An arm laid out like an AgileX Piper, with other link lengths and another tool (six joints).
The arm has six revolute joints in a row. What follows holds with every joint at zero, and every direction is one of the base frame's.
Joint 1 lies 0.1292 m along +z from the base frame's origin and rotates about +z.
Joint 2 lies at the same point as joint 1 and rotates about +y.
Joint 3 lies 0.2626 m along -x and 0.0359 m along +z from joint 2 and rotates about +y.
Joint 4 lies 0.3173 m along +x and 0.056 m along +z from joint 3 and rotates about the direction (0.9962, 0, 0.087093).
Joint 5 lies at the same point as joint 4 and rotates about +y.
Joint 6 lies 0.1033 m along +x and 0.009 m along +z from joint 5 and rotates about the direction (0.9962, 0, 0.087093).
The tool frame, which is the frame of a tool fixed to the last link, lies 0.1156 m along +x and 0.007 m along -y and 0.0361 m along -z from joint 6; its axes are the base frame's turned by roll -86, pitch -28.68 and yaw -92.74 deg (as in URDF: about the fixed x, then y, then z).
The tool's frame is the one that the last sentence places.
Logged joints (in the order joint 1, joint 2, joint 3, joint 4, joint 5, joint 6), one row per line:
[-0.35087 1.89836 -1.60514 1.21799 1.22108 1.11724]
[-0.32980 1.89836 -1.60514 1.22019 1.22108 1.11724]
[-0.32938 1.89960 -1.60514 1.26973 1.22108 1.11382]
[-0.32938 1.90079 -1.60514 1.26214 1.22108 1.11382]
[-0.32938 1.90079 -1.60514 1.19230 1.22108 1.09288]
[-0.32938 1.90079 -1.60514 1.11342 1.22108 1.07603]
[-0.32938 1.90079 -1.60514 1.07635 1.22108 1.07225]
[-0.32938 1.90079 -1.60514 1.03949 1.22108 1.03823]
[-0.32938 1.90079 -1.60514 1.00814 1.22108 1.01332]
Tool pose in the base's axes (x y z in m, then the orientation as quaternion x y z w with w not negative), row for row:
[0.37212 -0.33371 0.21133 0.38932 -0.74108 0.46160 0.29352]
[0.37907 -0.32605 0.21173 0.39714 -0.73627 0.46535 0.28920]
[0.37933 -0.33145 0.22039 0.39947 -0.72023 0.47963 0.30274]
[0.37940 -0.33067 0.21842 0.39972 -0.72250 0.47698 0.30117]
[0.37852 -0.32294 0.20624 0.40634 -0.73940 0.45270 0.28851]
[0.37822 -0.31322 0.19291 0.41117 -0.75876 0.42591 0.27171]
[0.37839 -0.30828 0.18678 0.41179 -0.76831 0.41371 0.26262]
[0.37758 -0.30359 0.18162 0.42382 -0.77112 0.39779 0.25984]
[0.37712 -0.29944 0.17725 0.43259 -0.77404 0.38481 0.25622]
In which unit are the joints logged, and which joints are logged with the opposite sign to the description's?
The joints are logged in radians. Opposite sign: joint 4.
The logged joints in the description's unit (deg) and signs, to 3 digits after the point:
[-20.103 108.768 -91.968 -69.786 69.963 64.013]
[-18.896 108.768 -91.968 -69.912 69.963 64.013]
[-18.872 108.839 -91.968 -72.750 69.963 63.817]
[-18.872 108.907 -91.968 -72.315 69.963 63.817]
[-18.872 108.907 -91.968 -68.314 69.963 62.617]
[-18.872 108.907 -91.968 -63.794 69.963 61.652]
[-18.872 108.907 -91.968 -61.670 69.963 61.435]
[-18.872 108.907 -91.968 -59.558 69.963 59.486]
[-18.872 108.907 -91.968 -57.762 69.963 58.059]

